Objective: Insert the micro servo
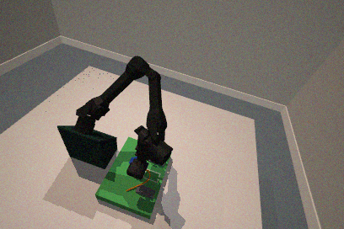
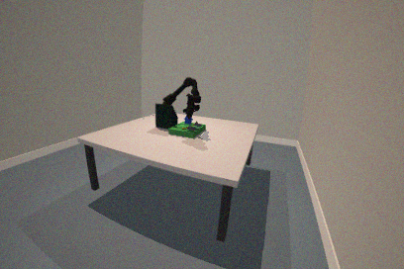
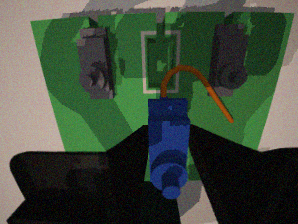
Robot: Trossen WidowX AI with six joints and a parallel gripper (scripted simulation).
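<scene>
My gripper tip is 100 mm above the green deck and 60 mm past it.
</scene>
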